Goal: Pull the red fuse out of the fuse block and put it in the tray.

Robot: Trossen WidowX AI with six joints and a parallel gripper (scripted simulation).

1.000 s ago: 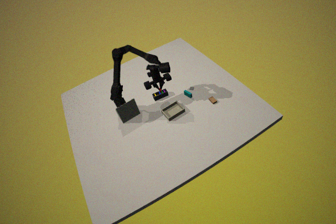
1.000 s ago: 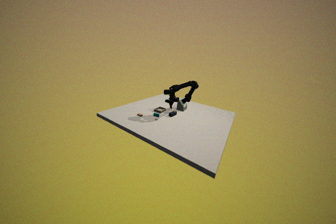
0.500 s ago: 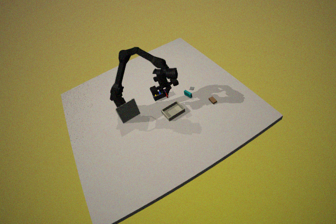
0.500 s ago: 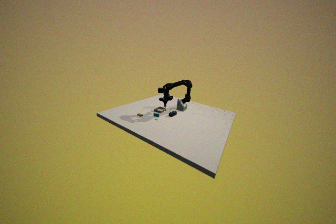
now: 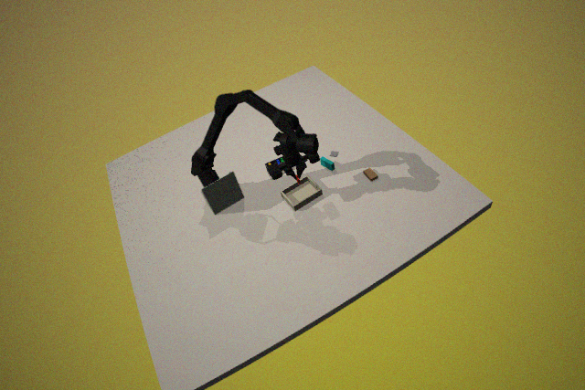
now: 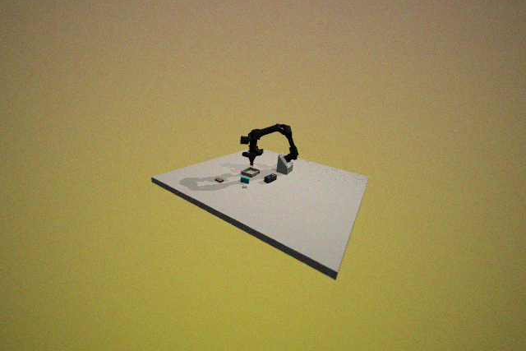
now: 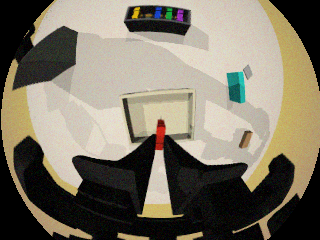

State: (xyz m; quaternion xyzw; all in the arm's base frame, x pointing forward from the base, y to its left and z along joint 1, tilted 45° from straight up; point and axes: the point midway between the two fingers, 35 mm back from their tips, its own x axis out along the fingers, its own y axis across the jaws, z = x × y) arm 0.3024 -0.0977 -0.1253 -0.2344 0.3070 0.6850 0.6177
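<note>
Now: the red fuse 1 cm below my gripper tip. The rest, counted from my gripper tip: teal box 16 cm ahead, 7 cm to the left, 8 cm below; then grey piece 22 cm ahead, 13 cm to the left, 9 cm below; then tray 9 cm below.
</note>
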